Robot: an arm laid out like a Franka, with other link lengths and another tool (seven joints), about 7 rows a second.
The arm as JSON. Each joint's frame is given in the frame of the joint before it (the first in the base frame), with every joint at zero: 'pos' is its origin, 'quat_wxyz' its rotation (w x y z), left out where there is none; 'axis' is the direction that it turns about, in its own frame. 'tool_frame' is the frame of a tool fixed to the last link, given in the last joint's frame.
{
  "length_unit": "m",
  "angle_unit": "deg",
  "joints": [
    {
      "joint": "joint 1",
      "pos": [
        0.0,
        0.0,
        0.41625
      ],
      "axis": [
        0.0,
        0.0,
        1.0
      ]
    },
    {
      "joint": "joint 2",
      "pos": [
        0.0,
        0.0,
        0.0
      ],
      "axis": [
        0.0,
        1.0,
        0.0
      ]
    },
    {
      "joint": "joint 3",
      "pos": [
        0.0,
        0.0,
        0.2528
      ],
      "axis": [
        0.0,
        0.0,
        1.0
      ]
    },
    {
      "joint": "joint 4",
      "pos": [
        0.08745,
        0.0,
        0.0
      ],
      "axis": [
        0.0,
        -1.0,
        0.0
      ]
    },
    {
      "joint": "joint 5",
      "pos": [
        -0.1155,
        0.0,
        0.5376
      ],
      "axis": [
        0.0,
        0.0,
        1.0
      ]
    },
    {
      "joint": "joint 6",
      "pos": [
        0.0,
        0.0,
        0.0
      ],
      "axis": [
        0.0,
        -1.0,
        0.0
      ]
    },
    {
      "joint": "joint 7",
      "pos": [
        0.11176,
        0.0,
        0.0
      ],
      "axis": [
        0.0,
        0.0,
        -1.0
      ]
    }
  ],
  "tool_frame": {
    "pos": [
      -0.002,
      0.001,
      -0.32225
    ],
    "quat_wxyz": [
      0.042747,
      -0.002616,
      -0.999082,
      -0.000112
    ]
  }
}
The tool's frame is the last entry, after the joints.
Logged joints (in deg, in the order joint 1, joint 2, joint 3, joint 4, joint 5, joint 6, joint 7), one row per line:
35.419 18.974 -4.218 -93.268 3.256 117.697 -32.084
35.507 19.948 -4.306 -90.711 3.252 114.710 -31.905
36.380 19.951 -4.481 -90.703 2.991 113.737 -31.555
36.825 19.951 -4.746 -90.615 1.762 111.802 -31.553
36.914 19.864 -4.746 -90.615 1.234 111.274 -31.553
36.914 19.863 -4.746 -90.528 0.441 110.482 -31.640
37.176 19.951 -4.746 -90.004 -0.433 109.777 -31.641
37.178 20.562 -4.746 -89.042 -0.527 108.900 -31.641
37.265 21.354 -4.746 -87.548 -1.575 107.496 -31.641
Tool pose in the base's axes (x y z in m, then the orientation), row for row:
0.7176 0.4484 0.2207 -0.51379 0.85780 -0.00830 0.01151
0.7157 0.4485 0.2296 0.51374 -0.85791 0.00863 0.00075
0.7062 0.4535 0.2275 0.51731 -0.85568 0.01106 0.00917
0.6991 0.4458 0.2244 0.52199 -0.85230 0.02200 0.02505
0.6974 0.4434 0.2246 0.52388 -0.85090 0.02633 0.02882
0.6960 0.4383 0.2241 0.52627 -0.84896 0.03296 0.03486
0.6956 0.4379 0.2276 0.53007 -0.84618 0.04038 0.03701
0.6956 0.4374 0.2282 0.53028 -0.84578 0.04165 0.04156
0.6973 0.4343 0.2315 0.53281 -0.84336 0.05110 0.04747
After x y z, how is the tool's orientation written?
As a quaternion, x y z w.
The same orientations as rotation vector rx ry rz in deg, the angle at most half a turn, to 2 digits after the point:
-91.81 153.28 -1.48
92.43 -154.35 1.55
92.58 -153.13 1.98
92.49 -151.01 3.90
92.61 -150.41 4.65
92.68 -149.51 5.80
93.23 -148.83 7.10
93.00 -148.34 7.30
93.11 -147.38 8.93

